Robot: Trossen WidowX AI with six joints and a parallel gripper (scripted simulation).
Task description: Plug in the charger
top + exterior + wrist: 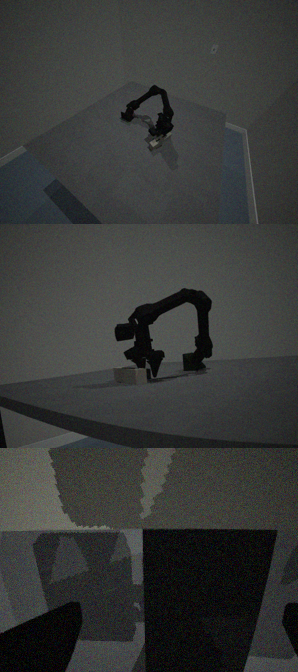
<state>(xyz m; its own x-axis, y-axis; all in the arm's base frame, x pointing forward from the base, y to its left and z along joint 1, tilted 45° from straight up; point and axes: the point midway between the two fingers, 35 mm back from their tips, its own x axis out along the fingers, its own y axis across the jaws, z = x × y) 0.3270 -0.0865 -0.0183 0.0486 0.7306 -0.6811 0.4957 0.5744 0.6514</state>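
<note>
Right now my gripper tip is 30 mm short of the charger, 20 mm to the left of it and 10 mm below it.
</note>
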